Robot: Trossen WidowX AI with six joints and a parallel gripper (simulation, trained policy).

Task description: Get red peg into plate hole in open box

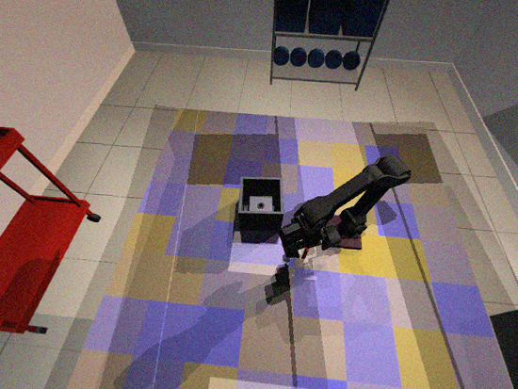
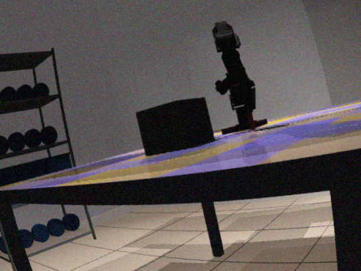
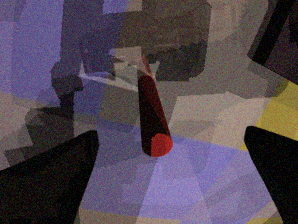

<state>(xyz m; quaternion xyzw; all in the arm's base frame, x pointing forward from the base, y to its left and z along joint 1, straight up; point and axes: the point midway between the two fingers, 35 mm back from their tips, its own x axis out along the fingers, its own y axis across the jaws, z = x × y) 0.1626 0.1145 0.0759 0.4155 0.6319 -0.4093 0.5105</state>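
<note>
My gripper tip is 10 mm short of the red peg, 10 mm to the left of it and 20 mm above it. From my gripper tip the other things lie so: light plate 190 mm ahead, 180 mm to the right, 10 mm below.
</note>
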